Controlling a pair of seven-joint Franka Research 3 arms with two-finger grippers.
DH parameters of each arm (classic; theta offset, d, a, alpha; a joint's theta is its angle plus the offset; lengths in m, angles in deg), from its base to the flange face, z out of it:
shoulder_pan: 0 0.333 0 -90
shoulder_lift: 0 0 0 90
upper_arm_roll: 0 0.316 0.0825 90
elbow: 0 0 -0.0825 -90
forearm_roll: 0 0.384 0 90
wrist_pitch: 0 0 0.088 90
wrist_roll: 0 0.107 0 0
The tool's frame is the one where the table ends.
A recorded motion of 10 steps. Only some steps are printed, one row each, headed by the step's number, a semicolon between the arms.
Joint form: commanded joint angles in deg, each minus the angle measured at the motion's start. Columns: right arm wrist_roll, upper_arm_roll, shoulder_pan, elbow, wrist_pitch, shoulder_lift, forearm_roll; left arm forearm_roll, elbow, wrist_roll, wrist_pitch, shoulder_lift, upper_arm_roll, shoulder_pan.
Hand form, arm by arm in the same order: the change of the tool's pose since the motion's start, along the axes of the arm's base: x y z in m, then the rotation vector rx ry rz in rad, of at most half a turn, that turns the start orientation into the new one. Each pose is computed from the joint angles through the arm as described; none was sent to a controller.
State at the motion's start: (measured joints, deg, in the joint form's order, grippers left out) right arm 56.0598 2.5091 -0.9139 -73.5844 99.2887 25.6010 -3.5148; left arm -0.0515 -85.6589 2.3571 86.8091 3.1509 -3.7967 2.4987
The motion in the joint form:
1: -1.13 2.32 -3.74 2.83 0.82 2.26 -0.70; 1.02 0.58 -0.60 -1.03 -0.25 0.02 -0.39
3: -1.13 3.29 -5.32 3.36 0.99 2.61 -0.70; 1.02 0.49 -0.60 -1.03 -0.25 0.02 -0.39
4: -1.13 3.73 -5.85 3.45 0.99 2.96 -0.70; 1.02 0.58 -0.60 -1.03 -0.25 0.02 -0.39
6: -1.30 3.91 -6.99 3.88 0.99 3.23 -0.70; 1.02 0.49 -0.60 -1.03 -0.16 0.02 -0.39
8: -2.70 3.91 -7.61 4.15 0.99 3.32 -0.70; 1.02 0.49 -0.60 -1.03 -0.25 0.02 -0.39
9: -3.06 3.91 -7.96 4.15 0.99 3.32 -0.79; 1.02 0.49 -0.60 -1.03 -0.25 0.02 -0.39
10: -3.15 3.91 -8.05 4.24 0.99 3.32 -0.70; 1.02 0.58 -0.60 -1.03 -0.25 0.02 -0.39
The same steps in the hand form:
1: 0.0117 -0.0252 -0.0018 0.0084 -0.0246 -0.0084; -0.0031 -0.0016 0.0057 0.0186 0.0030 0.0046
3: 0.0133 -0.0357 -0.0011 0.0167 -0.0315 -0.0214; -0.0031 -0.0016 0.0049 0.0186 0.0045 0.0046
4: 0.0143 -0.0382 -0.0044 0.0209 -0.0274 -0.0241; -0.0031 -0.0016 0.0057 0.0186 0.0030 0.0046
6: 0.0150 -0.0508 -0.0040 0.0225 -0.0305 -0.0387; -0.0027 -0.0016 0.0041 0.0186 0.0061 0.0046
8: 0.0151 -0.0587 -0.0029 0.0219 -0.0330 -0.0253; -0.0031 -0.0016 0.0049 0.0186 0.0045 0.0046
9: 0.0147 -0.0631 -0.0029 0.0201 -0.0328 -0.0249; -0.0031 -0.0016 0.0049 0.0186 0.0045 0.0046
10: 0.0148 -0.0641 -0.0021 0.0215 -0.0344 -0.0252; -0.0031 -0.0016 0.0057 0.0186 0.0030 0.0046

